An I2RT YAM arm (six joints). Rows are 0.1 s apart.
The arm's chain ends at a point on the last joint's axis. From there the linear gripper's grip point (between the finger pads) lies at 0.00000 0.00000 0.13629 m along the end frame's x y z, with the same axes.
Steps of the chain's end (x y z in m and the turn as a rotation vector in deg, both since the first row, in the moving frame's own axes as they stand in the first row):
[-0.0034 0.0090 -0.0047 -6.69 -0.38 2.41]
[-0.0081 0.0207 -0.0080 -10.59 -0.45 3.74]
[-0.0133 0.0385 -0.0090 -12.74 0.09 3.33]
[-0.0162 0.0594 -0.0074 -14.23 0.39 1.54]
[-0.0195 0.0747 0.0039 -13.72 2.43 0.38]
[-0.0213 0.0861 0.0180 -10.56 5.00 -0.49]
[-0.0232 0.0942 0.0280 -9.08 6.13 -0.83]
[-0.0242 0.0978 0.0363 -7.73 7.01 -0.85]
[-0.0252 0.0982 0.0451 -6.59 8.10 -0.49]
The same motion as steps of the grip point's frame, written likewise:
[-0.0046 0.0249 -0.0056 -6.69 -0.38 2.41]
[-0.0100 0.0457 -0.0103 -10.59 -0.45 3.74]
[-0.0140 0.0685 -0.0124 -12.74 0.09 3.33]
[-0.0157 0.0929 -0.0116 -14.23 0.39 1.54]
[-0.0139 0.1070 -0.0001 -13.72 2.43 0.38]
[-0.0094 0.1110 0.0152 -10.56 5.00 -0.49]
[-0.0086 0.1156 0.0255 -9.08 6.13 -0.83]
[-0.0075 0.1160 0.0340 -7.73 7.01 -0.85]
[-0.0060 0.1137 0.0428 -6.59 8.10 -0.49]

